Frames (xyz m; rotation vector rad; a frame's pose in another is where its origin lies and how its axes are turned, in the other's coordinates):
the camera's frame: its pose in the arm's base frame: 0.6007 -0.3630 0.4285 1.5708 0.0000 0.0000
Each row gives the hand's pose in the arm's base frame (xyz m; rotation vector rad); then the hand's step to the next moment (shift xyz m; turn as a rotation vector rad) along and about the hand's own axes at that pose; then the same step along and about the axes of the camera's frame.
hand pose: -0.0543 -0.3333 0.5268 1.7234 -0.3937 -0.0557
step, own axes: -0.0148 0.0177 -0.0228 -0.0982 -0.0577 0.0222
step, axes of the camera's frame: -0.0121 0.0188 -0.0235 -0.0847 -0.0778 -0.0154
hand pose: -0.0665 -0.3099 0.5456 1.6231 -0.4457 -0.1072
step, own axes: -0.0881 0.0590 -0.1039 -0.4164 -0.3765 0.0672
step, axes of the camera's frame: -0.0595 0.0519 -0.1257 -0.3213 -0.4553 -0.0956
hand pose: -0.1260 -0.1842 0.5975 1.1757 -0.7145 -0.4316
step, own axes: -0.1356 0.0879 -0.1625 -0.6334 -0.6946 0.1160
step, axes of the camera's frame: 0.0136 0.0111 -0.2285 -0.4917 -0.8040 -0.0943
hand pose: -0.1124 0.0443 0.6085 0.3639 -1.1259 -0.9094
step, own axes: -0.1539 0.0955 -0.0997 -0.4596 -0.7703 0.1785
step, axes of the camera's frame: 0.1100 -0.0729 -0.1592 -0.5573 -0.7213 0.0751
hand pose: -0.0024 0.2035 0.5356 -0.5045 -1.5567 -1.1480
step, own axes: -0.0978 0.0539 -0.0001 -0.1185 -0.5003 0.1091
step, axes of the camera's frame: 0.0750 -0.0676 -0.0477 -0.4169 -0.3044 0.0986
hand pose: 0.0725 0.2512 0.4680 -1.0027 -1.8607 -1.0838
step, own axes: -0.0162 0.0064 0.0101 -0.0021 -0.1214 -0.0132
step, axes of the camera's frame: 0.0102 -0.0158 -0.0072 -0.1038 -0.0362 0.0532
